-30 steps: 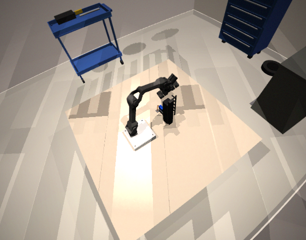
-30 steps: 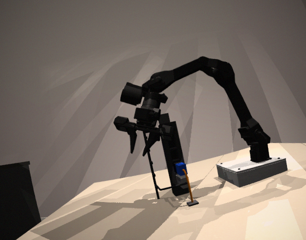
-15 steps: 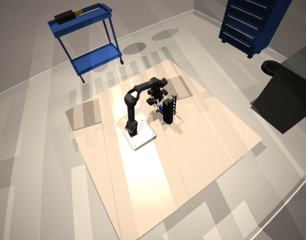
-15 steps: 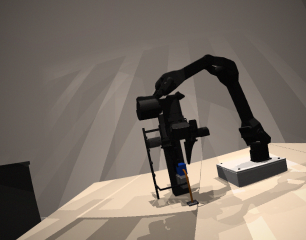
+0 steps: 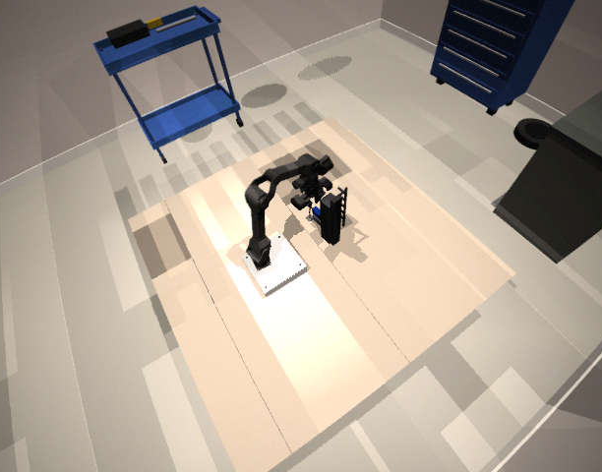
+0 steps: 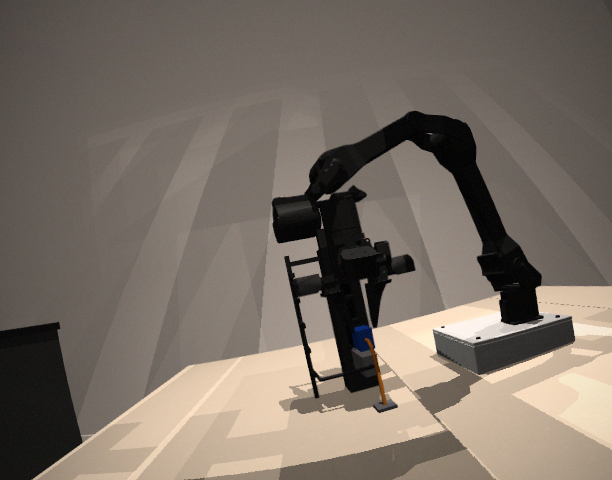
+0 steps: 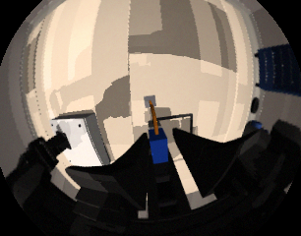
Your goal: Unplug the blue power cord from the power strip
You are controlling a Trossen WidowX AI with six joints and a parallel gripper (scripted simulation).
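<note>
Now: the blue plug 5 cm to the right of my gripper tip, 1 cm below it and 1 cm ahead of it. From my gripper tip the other things lie so: grey foot 12 cm below, 3 cm to the left, 1 cm behind.
</note>
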